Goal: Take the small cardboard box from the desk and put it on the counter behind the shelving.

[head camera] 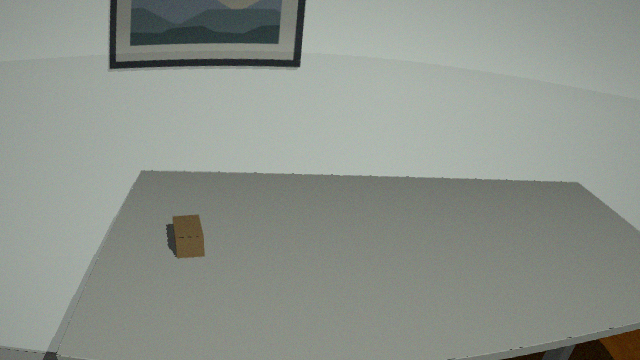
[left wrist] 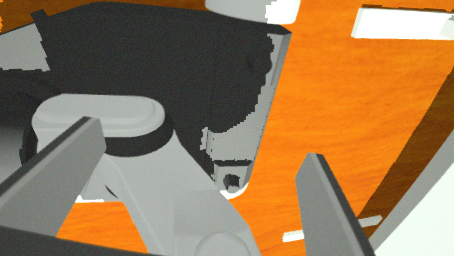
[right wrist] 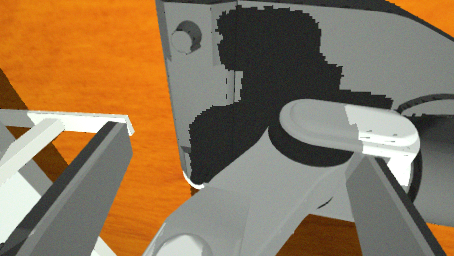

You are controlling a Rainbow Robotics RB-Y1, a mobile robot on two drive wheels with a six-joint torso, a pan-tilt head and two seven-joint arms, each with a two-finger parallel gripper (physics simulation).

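Places are measured from the robot's base along level axes (x down, y ahead, z right), in millimetres.
Pixels of known places: left gripper, between the fingertips: (left wrist: 203,149); right gripper, between the fingertips: (right wrist: 243,154).
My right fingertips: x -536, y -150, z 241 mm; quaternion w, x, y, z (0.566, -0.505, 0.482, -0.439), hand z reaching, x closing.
Behind a point stands the place of what it marks.
A small brown cardboard box (head camera: 189,237) {z -213, x -999, y 639 mm} stands on the left part of the grey desk (head camera: 350,260) {z 116, x -951, y 680 mm} in the head view, in from the desk's left edge. My left gripper (left wrist: 203,149) {z -237, x -539, y -132 mm} is open, with its two fingers wide apart and no object between them. My right gripper (right wrist: 243,154) {z 241, x -536, y -150 mm} is open and empty too, its fingers wide apart. Both grippers point down past the robot's own base and over the floor. Neither gripper shows in the head view. The counter and the shelving do not show in these views.
A pale wall (head camera: 380,120) {z 220, x -1108, y 1186 mm} with a framed picture (head camera: 205,63) {z -283, x -1266, y 1089 mm} stands behind the desk. Orange wooden floor (left wrist: 345,100) {z 13, x -1, y 443 mm} (right wrist: 100,60) {z -2, x -1, y 392 mm} lies beside the robot's base. A white bar (left wrist: 400,24) lies on the floor in the left wrist view, and another white bar (right wrist: 95,124) shows in the right wrist view.
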